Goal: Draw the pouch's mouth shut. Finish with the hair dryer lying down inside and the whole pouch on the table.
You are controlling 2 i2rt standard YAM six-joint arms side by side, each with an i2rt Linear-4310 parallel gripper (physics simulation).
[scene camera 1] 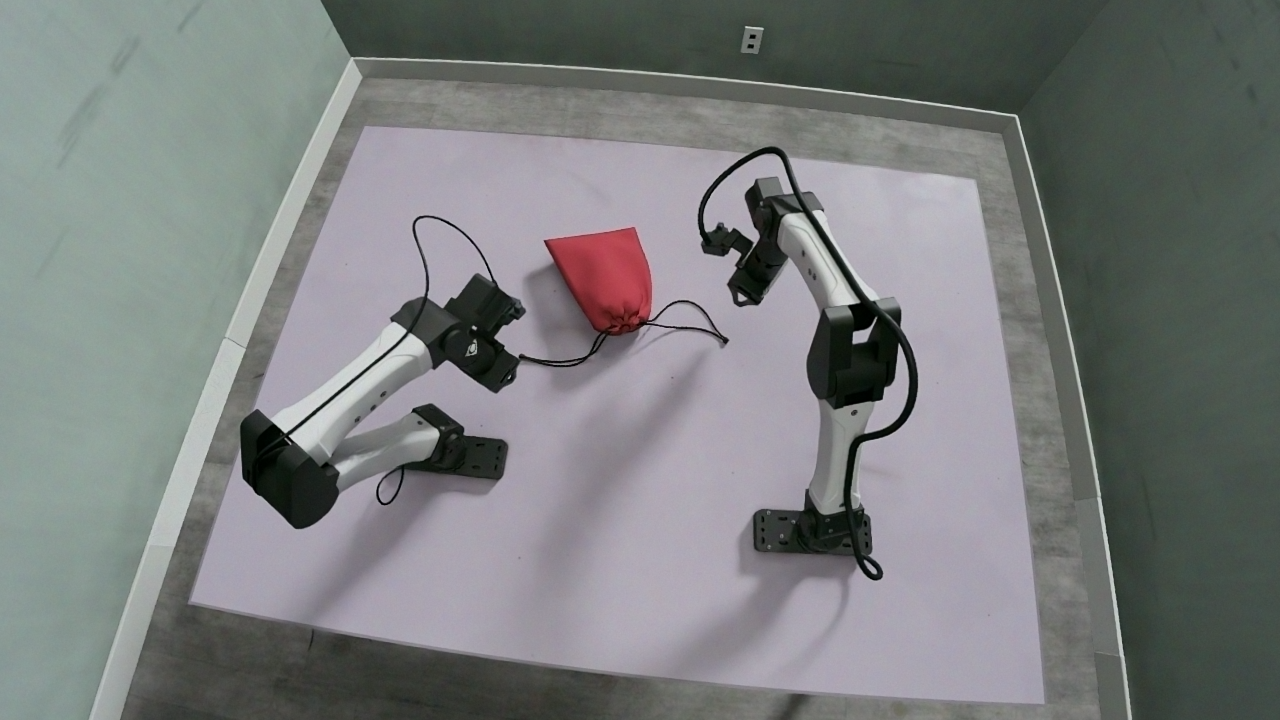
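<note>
The red pouch [605, 274] lies on the table in the middle of the picture, its gathered mouth [619, 324] drawn shut toward the bottom. The hair dryer does not show. Black drawstrings run slack from both sides of the mouth: the left string [562, 362] reaches beside the left gripper, and the right string [687, 325] ends in a loose knot. My left gripper [506, 379] is at the pouch's lower left, open, with the string end beside it. My right gripper [742, 295] is open, right of the pouch, apart from the string. The fingers show small.
The pale purple table top [644, 573] carries both arm bases [484, 457] [775, 530]. Black cables loop above both arms. Grey floor and green walls surround the table.
</note>
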